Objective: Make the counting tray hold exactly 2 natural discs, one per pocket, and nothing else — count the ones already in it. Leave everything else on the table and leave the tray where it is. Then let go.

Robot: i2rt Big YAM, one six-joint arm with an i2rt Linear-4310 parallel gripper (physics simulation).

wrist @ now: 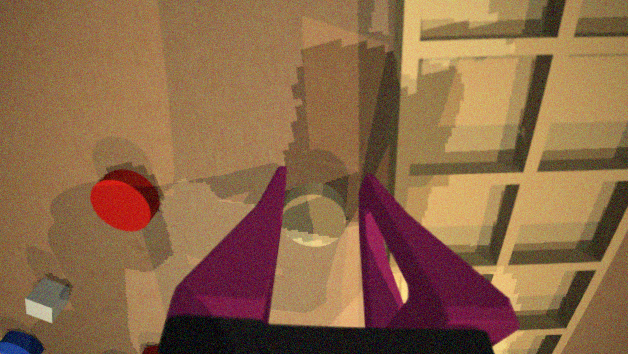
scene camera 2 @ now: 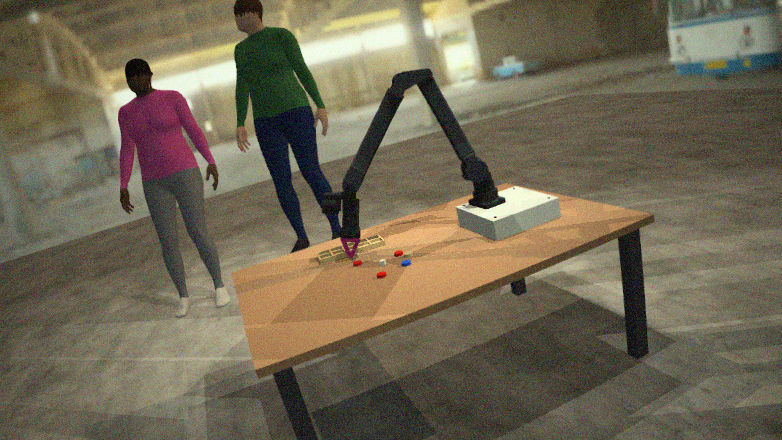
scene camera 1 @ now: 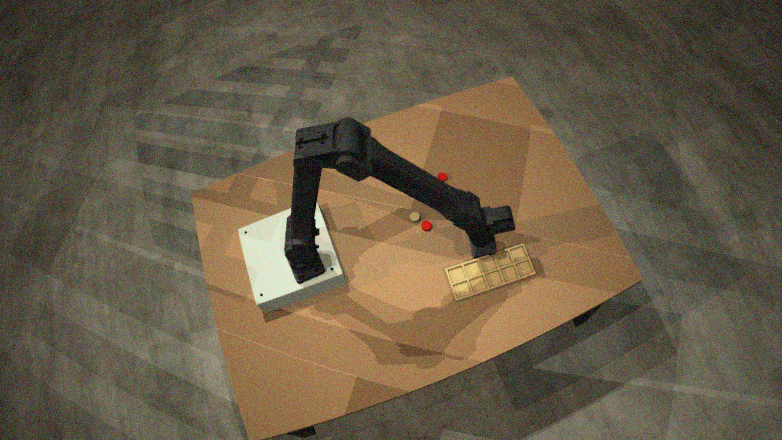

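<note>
A natural disc (wrist: 314,222) lies between the fingers of my gripper (wrist: 324,180) (scene camera 2: 351,256), close to the left finger, with a gap to the right one. The gripper is partly open and grips nothing; its fingertips are hidden in scene camera 1. Another natural disc (scene camera 1: 415,216) lies on the table nearer the arm's base, beside a red disc (scene camera 1: 426,225) (scene camera 2: 398,253). The counting tray (scene camera 1: 462,286) (scene camera 2: 373,241) (wrist: 470,48) has two rows of pockets and stands just beside the gripper. I see no disc in its visible pockets; the arm hides part of it in scene camera 1.
Other red discs (scene camera 2: 357,263) (scene camera 2: 381,274) lie on the table (scene camera 2: 322,328); a red disc (wrist: 121,205) is left of the fingers in the wrist view. A white block (scene camera 2: 382,262) (wrist: 47,300) and a blue disc (scene camera 2: 405,263) (wrist: 20,344) lie nearby. The pale base box (scene camera 1: 273,262) carries the arm.
</note>
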